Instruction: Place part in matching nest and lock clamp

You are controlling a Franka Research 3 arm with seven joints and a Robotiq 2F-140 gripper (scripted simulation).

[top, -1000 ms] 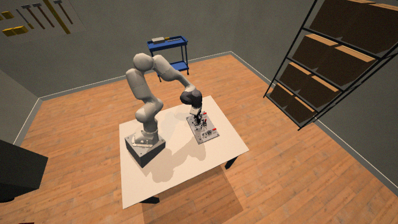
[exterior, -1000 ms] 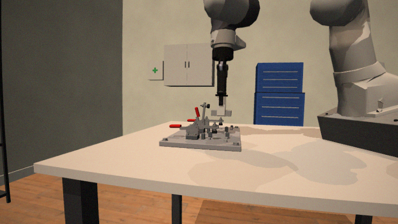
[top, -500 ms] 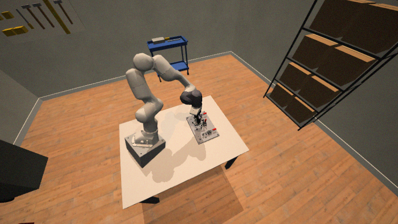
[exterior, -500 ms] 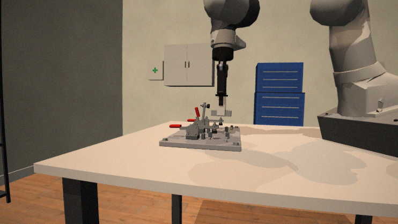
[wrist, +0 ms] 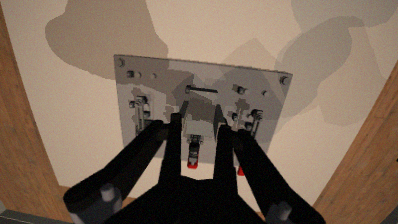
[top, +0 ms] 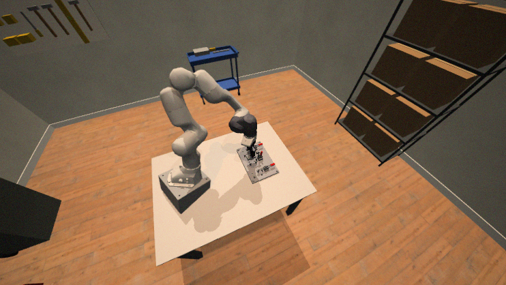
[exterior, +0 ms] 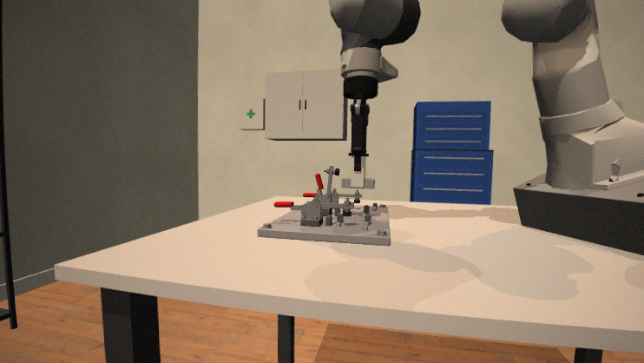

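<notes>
Now: the grey block part 3 cm below my hand. The rest, counted from my hand: grey fixture plate: 5 cm ahead, 1 cm to the left, 11 cm below.
</notes>
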